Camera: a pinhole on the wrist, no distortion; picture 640 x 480 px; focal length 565.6 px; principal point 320.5 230.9 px. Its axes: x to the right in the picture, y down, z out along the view. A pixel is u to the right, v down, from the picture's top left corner.
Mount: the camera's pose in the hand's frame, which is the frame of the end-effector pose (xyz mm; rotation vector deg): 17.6 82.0 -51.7 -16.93 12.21 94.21
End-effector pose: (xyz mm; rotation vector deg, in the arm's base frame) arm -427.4 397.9 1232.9 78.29 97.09 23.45
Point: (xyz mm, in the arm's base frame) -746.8 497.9 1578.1
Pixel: behind the camera
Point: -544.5 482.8 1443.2
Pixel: behind the camera
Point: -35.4 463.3 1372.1
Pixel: 615.4 195.3
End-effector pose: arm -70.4 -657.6 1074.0 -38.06 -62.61 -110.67
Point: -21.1 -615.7 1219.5
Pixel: 160.1 28.1
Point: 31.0 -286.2 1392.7
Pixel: 167.2 181.1
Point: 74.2 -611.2 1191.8
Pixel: 404.6 270.1
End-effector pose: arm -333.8 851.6 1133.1 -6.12 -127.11 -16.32
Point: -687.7 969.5 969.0
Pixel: 37.6 119.9
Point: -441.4 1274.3 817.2
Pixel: 463.0 423.5
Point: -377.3 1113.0 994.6
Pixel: 464.5 406.3
